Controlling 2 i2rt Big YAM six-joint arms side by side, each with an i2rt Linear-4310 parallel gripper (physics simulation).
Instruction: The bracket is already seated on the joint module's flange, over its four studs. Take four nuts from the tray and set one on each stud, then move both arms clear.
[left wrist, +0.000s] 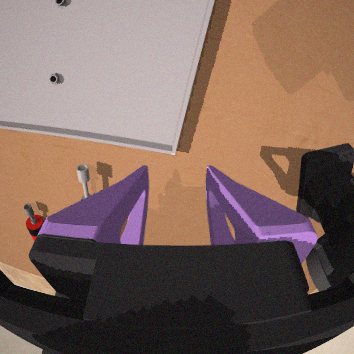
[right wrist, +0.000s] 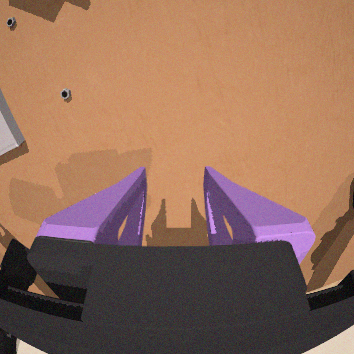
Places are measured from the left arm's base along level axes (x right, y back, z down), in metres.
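Where they show: left gripper, fingertip midpoint: (left wrist: 176, 174); right gripper, fingertip midpoint: (right wrist: 174, 175); left arm's base, link origin: (left wrist: 322, 180) (right wrist: 23, 257).
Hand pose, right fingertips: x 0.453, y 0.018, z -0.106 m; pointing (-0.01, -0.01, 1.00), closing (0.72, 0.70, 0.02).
Observation:
Things, the pixels of their centre, and the offset from my right fingertips. "*": a spot on its surface instead.
- pale grey tray, body centre: (left wrist: 5, 40) dx -0.147, dy -0.349, dz +0.098 m
- tray's corner, surface spot: (right wrist: 10, 131) * dx -0.140, dy -0.129, dz +0.091 m
- tool with a silver socket tip, body centre: (left wrist: 84, 182) dx -0.348, dy -0.334, dz +0.086 m
- black tool, body centre: (left wrist: 35, 224) dx -0.410, dy -0.490, dz +0.089 m
Two nuts (left wrist: 56, 78) (left wrist: 62, 2) lie in the pale grey tray (left wrist: 125, 90) in the left wrist view; the tray's corner (right wrist: 10, 131) shows at the left edge of the right wrist view. Two more nuts (right wrist: 65, 94) (right wrist: 11, 22) lie on the wooden table outside the tray. My left gripper (left wrist: 176, 174) is open and empty, above the table just off the tray's near corner. My right gripper (right wrist: 174, 175) is open and empty over the table, to the right of the tray corner. The bracket on its flange and the studs cannot be made out in either view.
A tool with a silver socket tip (left wrist: 83, 175) lies left of the left fingers, partly hidden by them. A red and black tool (left wrist: 34, 223) lies farther left. A black object (left wrist: 327, 185) stands close on the right of the left wrist view.

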